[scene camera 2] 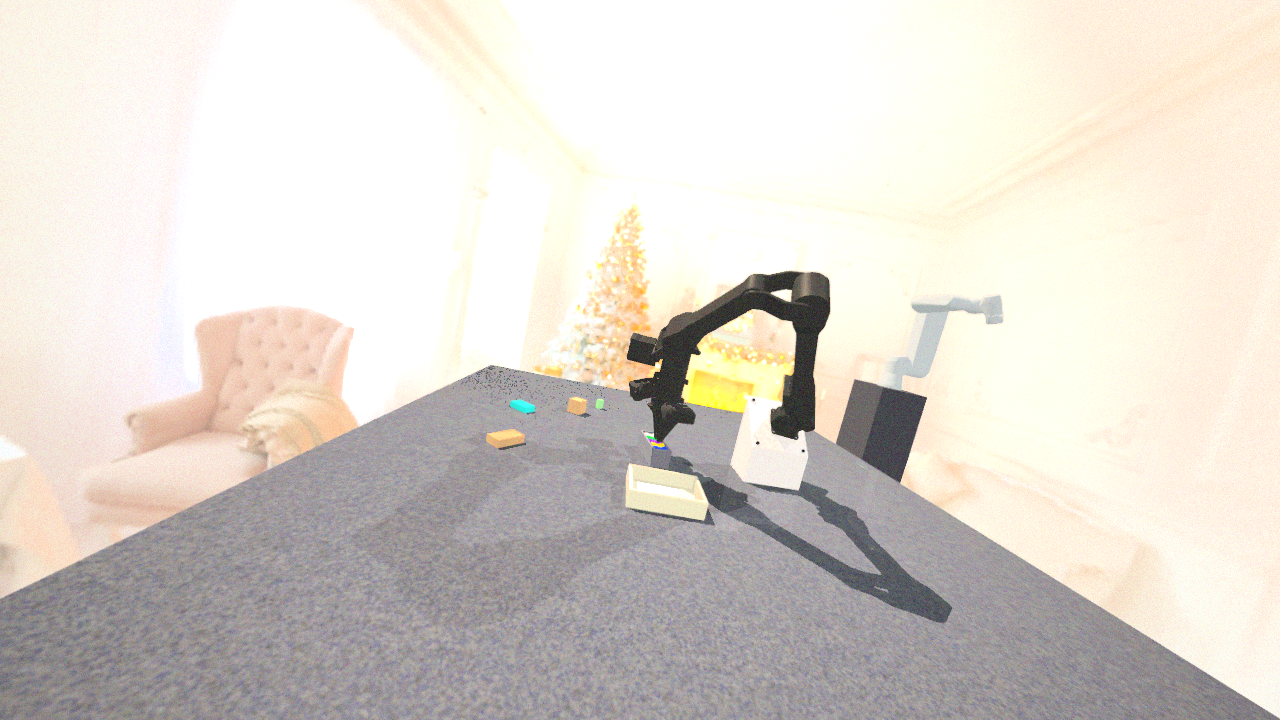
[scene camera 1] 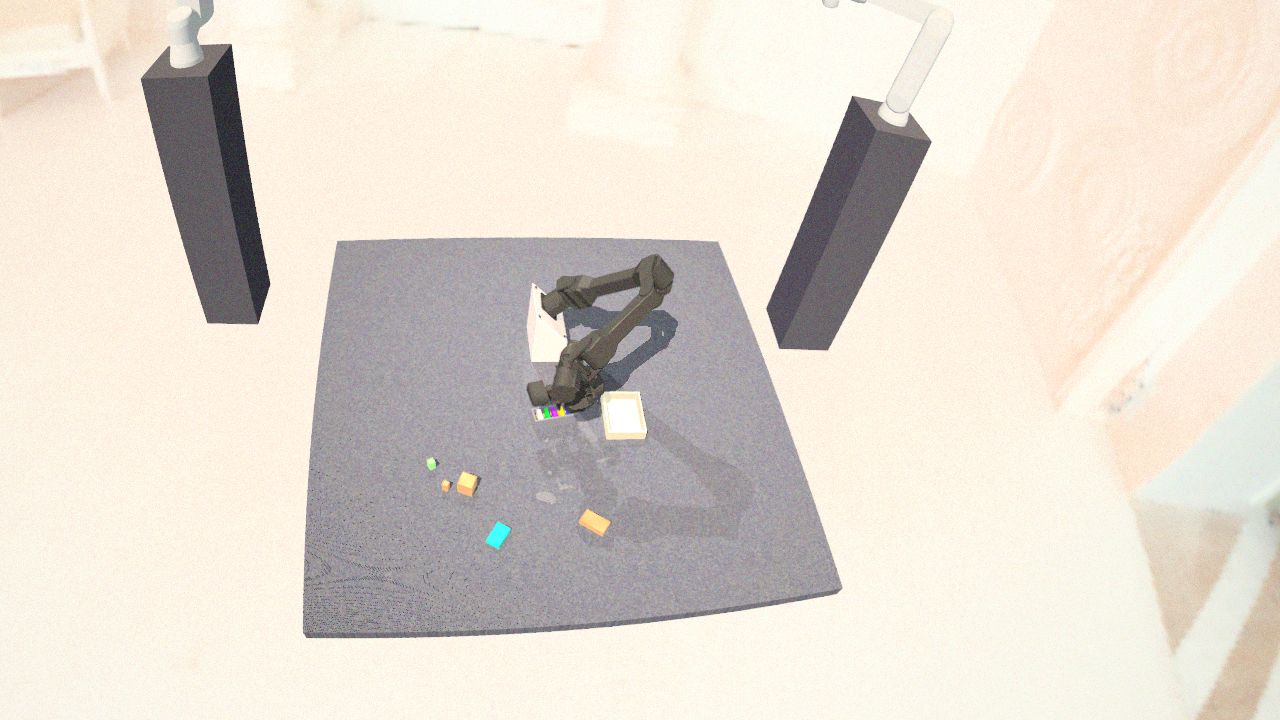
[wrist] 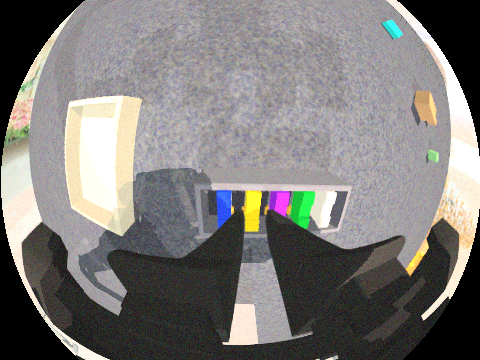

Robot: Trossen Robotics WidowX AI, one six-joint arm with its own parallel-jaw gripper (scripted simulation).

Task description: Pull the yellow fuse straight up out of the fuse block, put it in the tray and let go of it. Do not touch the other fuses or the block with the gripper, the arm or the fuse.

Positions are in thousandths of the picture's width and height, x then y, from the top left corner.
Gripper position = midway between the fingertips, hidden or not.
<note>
I see my gripper (scene camera 2: 514,612) and a tray (scene camera 2: 510,680).
My gripper shows as well in scene camera 1 (scene camera 1: 439,569) and in the wrist view (wrist: 530,601). The tray shows as well in scene camera 1 (scene camera 1: 487,578) and in the wrist view (wrist: 209,371).
</note>
